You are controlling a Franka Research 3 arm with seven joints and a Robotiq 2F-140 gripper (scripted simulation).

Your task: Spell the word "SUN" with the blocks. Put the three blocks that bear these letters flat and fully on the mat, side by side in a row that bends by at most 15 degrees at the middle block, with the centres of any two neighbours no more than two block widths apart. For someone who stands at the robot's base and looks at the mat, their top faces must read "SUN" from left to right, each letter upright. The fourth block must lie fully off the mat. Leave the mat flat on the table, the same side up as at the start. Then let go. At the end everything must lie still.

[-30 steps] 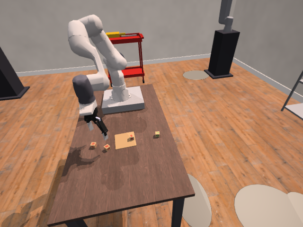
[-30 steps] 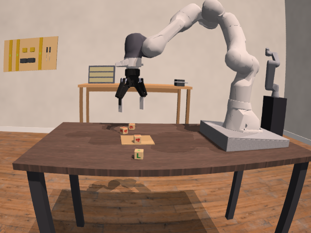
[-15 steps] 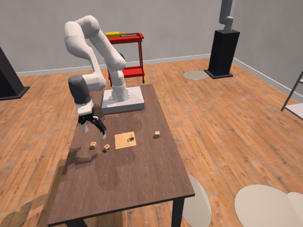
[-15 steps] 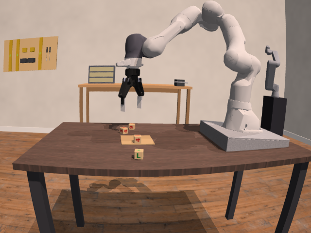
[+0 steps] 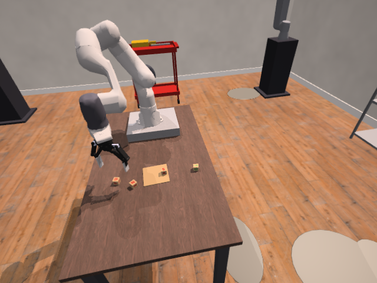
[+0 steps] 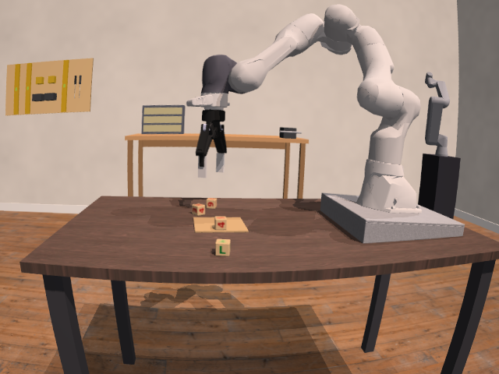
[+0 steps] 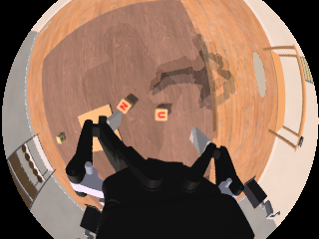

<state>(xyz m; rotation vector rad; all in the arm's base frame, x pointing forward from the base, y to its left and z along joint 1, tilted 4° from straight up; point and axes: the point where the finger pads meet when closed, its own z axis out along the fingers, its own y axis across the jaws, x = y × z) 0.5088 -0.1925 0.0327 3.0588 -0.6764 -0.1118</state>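
Now: hand 110 mm above the U block and 10 mm to the left of it. From my hand the other things lie so: mat: 200 mm to the left, 120 mm below, 20 mm behind; S block: 250 mm to the left, 100 mm below, 20 mm behind; N block: 110 mm below, 80 mm to the left, 40 mm ahead.
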